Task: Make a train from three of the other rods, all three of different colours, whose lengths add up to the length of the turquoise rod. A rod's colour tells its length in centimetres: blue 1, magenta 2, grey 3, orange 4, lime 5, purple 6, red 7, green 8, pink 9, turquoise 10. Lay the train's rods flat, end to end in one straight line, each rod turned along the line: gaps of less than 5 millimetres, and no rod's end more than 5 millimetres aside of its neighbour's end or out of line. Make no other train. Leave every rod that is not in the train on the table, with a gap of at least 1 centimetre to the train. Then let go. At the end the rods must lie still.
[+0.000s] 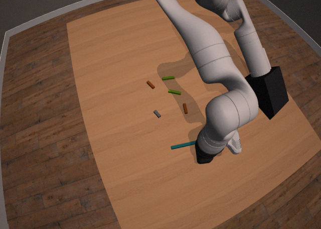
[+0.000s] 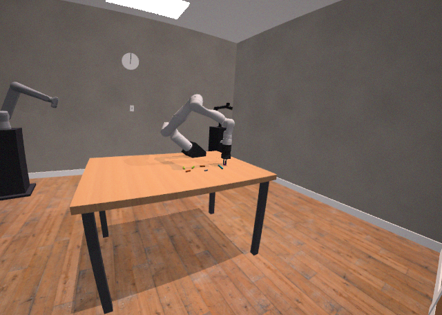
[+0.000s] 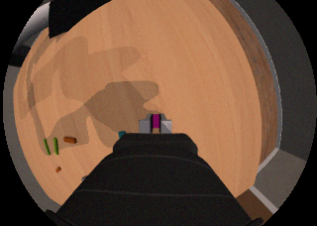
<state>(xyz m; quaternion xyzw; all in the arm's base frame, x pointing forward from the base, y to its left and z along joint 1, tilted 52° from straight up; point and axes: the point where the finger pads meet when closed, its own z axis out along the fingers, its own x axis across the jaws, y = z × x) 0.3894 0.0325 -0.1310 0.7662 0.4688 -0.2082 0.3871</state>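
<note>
Right now my hand is 10 mm above the magenta rod. The rest, counted from my hand: turquoise rod: 80 mm to the right, 40 mm ahead, 10 mm below; then grey rod: 230 mm to the right, 60 mm ahead, 10 mm below.
</note>
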